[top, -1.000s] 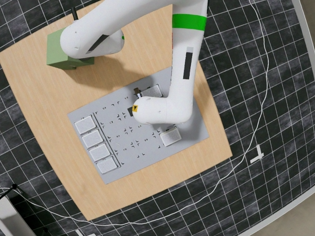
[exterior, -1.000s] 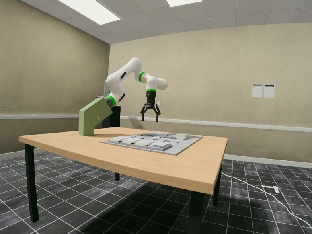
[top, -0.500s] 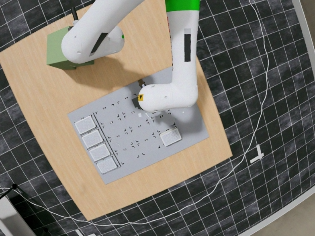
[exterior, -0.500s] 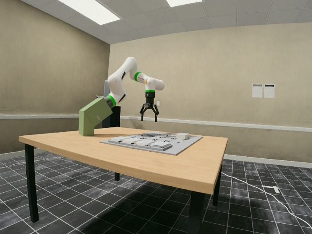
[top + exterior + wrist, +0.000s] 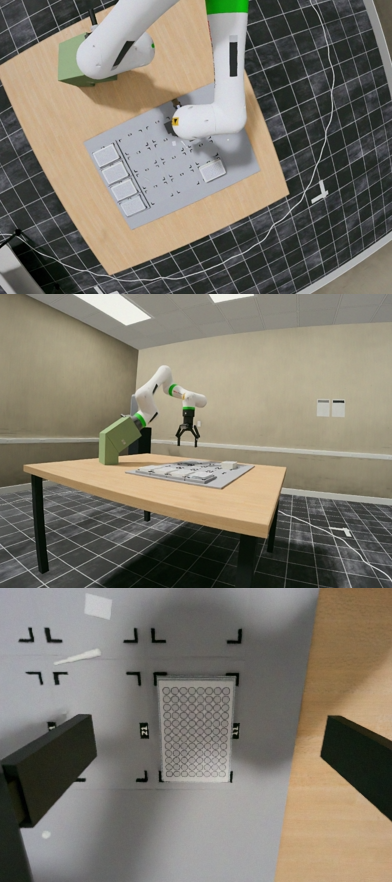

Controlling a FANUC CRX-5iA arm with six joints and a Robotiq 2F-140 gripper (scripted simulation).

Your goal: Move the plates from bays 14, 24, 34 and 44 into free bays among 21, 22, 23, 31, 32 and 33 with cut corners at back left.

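The sealed plate lies 4 cm to the left of my hand and 14 cm below it. The rest, counted from my hand: white block (32 cm ahead, 10 cm to the left, 12 cm below).
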